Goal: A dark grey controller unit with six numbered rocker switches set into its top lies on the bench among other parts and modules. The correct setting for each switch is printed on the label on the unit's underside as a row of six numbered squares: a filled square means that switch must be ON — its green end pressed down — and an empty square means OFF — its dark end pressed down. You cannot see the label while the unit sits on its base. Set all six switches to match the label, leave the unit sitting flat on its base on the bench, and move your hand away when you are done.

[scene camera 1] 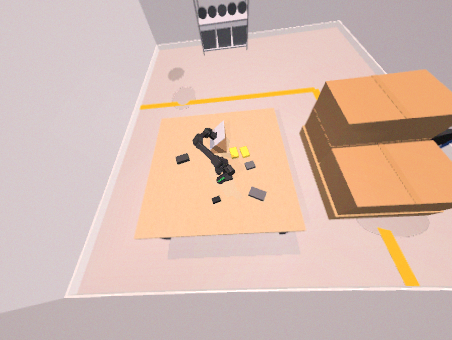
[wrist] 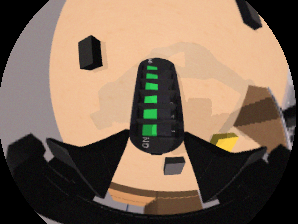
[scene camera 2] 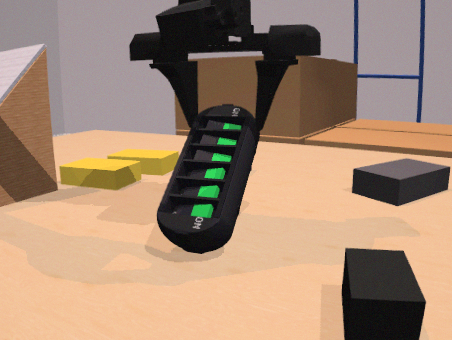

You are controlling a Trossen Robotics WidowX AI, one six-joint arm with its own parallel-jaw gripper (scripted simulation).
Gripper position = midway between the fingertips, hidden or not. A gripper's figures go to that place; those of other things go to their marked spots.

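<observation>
There is a black block [wrist: 89, 49] in my scene, and it sits 0.22 m from the lens. My gripper [wrist: 156, 134] is 0.10 m from the lens.
</observation>
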